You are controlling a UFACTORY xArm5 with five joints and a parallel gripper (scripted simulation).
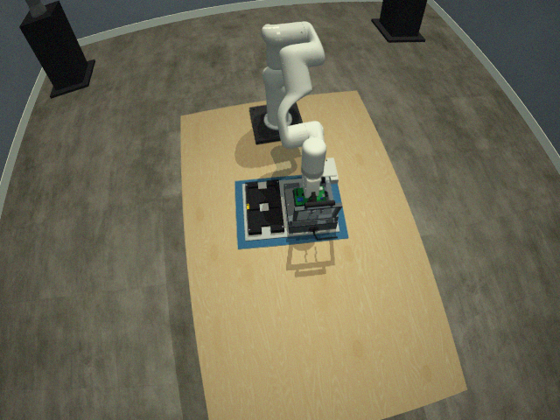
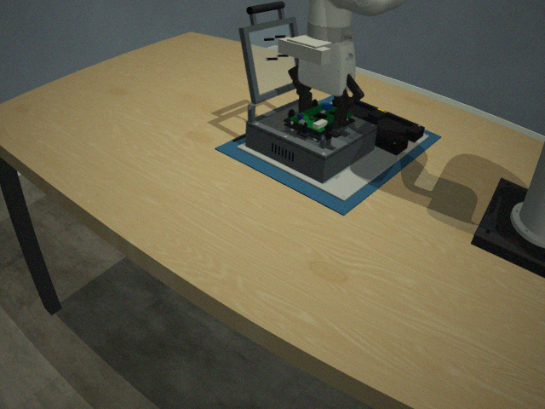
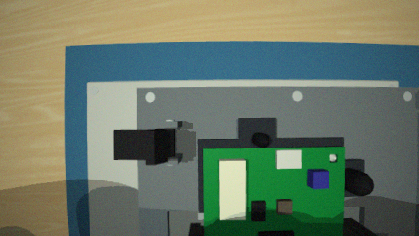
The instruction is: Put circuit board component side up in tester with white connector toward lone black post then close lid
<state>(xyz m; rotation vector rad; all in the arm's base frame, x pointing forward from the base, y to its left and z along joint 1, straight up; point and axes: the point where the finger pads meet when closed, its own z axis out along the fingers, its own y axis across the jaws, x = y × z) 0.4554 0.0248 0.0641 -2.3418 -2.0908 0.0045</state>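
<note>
My hand is right at the green circuit board. Round my hand: black nest (10 mm ahead, 10 mm to the left, 10 mm below); clear lid (120 mm ahead, 10 mm to the right, 100 mm above).
</note>
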